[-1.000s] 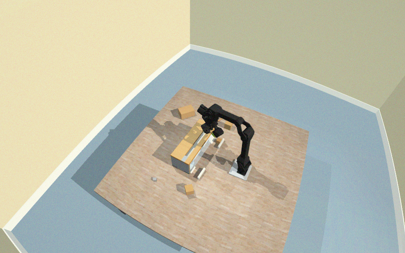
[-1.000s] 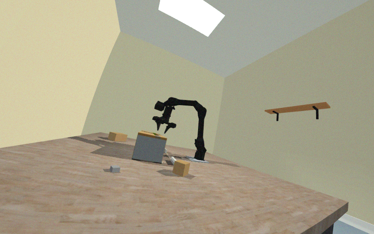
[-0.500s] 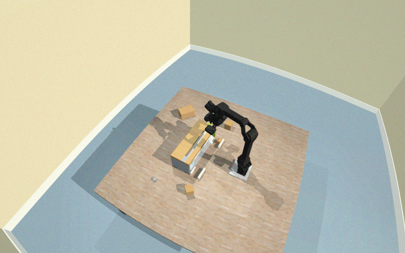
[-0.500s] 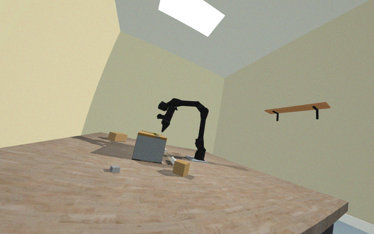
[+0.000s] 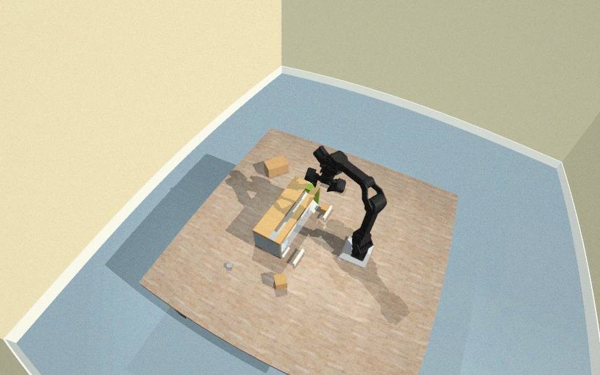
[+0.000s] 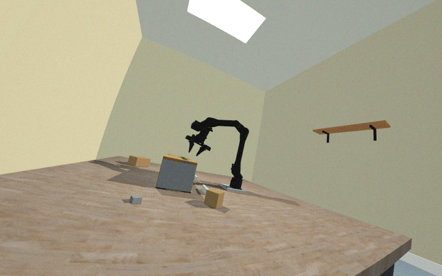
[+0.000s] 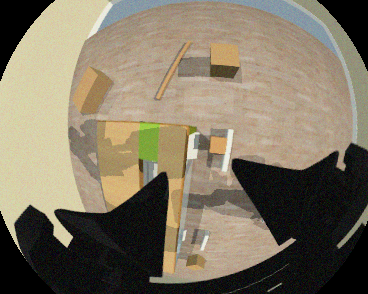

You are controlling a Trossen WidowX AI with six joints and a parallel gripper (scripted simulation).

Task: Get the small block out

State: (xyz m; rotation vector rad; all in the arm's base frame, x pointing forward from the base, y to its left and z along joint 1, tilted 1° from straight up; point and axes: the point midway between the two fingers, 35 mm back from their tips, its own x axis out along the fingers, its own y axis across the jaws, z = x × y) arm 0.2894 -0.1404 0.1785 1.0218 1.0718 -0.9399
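My gripper tip is 3 cm past the brown block, 1 cm to the left of it and 15 cm above it. The rest, counted from my gripper tip: clear-fronted box 5 cm ahead, 15 cm to the left, 10 cm below; grey block 19 cm ahead, 51 cm to the left, 15 cm below.
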